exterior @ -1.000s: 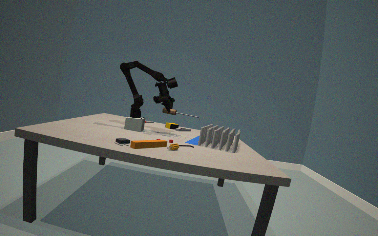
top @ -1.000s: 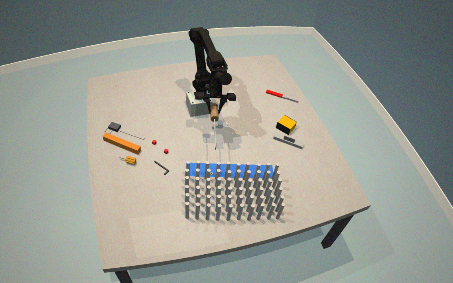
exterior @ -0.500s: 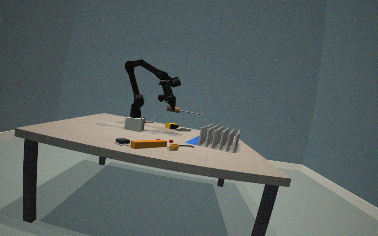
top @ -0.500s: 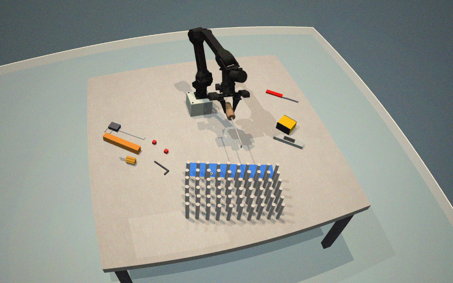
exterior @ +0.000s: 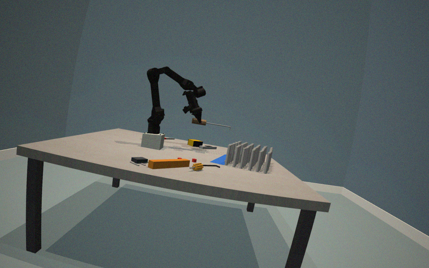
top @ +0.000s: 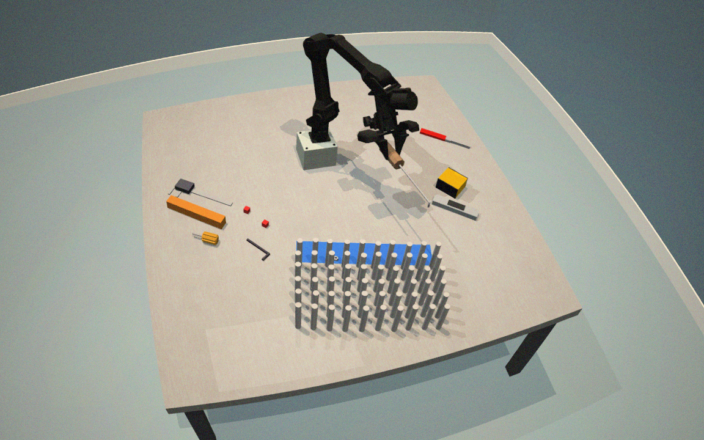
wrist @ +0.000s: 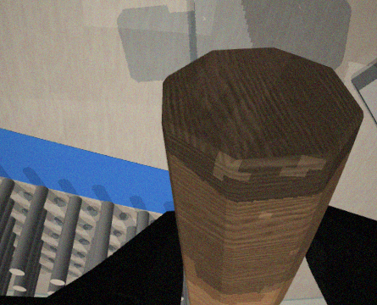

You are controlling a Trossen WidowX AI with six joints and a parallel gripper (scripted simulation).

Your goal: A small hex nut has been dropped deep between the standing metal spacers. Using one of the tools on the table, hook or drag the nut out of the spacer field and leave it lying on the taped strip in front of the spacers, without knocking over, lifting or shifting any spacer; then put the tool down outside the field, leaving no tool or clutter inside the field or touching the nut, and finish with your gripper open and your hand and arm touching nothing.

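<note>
My gripper tip is now 340 mm to the right of the red-handled tool, 260 mm past it and 180 mm above it. Also, from my gripper tip: blue taped strip (190 mm below, 190 mm ahead, 130 mm to the right); hex nut (220 mm to the right, 200 mm ahead, 180 mm below); grey bar (220 mm to the left, 170 mm below, 80 mm ahead).
</note>
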